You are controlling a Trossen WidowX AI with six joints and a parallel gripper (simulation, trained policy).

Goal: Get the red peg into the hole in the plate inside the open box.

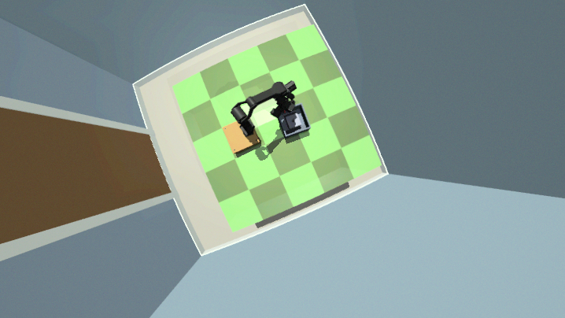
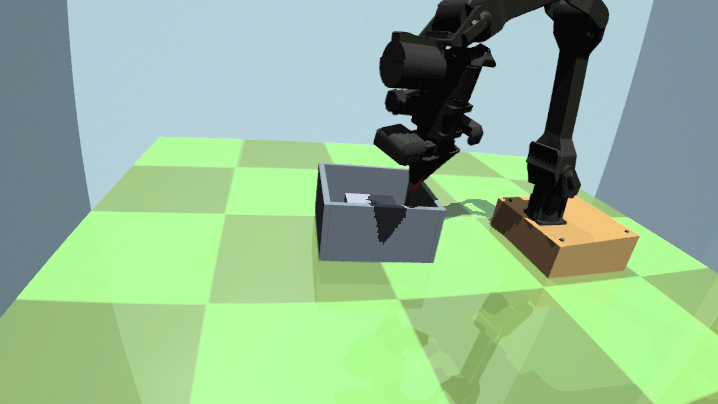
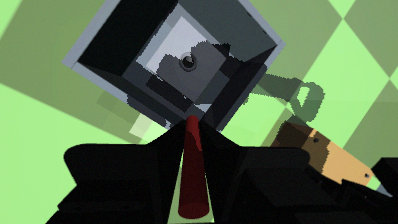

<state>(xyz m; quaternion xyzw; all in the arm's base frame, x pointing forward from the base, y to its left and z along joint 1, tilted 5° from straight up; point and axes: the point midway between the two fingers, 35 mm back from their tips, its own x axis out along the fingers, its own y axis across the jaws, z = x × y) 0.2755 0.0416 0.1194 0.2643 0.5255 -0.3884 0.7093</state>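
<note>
The light plate lies 50 mm ahead of my gripper tip, 70 mm to the right of it and 80 mm below it. From my gripper tip the other things lie so: red peg (10 mm to the left, 30 mm above); grey box (50 mm ahead, 70 mm to the right, 100 mm below).
</note>
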